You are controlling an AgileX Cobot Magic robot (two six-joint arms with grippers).
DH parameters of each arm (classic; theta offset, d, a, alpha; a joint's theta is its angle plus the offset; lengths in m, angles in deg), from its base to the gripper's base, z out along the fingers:
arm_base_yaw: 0 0.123 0 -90
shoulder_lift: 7.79 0 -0.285 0
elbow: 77.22 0 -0.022 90
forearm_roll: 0 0.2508 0 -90
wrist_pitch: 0 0 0.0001 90
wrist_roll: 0 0.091 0 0
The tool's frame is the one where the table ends.
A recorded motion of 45 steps. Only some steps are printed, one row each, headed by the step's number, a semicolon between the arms.
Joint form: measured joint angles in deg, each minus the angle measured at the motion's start. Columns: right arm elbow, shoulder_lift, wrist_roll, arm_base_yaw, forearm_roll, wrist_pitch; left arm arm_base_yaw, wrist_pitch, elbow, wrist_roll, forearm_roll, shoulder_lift.
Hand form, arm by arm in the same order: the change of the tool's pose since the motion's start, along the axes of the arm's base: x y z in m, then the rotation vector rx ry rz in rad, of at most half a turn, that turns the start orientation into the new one. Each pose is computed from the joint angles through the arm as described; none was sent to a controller.
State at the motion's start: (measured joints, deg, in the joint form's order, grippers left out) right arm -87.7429 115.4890 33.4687 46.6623 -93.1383 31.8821; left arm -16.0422 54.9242 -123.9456 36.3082 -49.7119 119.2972
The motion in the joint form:
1: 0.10 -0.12 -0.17 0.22 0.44 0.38; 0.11 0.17 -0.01 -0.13 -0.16 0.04
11: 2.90 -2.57 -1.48 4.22 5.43 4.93; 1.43 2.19 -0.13 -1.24 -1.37 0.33
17: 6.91 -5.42 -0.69 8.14 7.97 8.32; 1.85 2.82 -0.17 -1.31 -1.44 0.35
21: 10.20 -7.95 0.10 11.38 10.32 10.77; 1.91 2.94 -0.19 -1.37 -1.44 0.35
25: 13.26 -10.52 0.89 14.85 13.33 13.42; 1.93 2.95 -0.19 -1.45 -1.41 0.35
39: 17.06 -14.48 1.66 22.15 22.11 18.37; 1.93 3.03 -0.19 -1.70 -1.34 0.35
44: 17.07 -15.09 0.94 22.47 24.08 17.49; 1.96 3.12 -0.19 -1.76 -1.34 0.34
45: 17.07 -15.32 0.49 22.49 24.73 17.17; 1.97 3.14 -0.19 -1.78 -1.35 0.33
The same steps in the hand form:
1: -0.0014 0.0004 0.0002 0.0008 0.0022 -0.0043; 0.0002 0.0006 -0.0003 -0.0026 0.0048 0.0002
11: -0.0296 0.0078 0.0023 0.0076 0.0386 -0.0343; 0.0024 0.0089 -0.0024 -0.0203 0.0488 0.0012
17: -0.0594 0.0117 0.0019 0.0111 0.0690 -0.0426; 0.0029 0.0118 -0.0027 -0.0190 0.0561 0.0005
21: -0.0844 0.0127 0.0022 0.0192 0.0977 -0.0469; 0.0029 0.0123 -0.0027 -0.0190 0.0578 0.0005
25: -0.1102 0.0125 0.0027 0.0318 0.1324 -0.0553; 0.0029 0.0124 -0.0028 -0.0191 0.0588 0.0014
39: -0.1607 0.0140 0.0028 0.0678 0.2363 -0.0747; 0.0029 0.0125 -0.0029 -0.0194 0.0628 0.0024
44: -0.1645 0.0145 0.0045 0.0830 0.2641 -0.0631; 0.0028 0.0127 -0.0029 -0.0195 0.0643 0.0022
45: -0.1654 0.0143 0.0053 0.0857 0.2724 -0.0585; 0.0027 0.0128 -0.0028 -0.0197 0.0647 0.0023

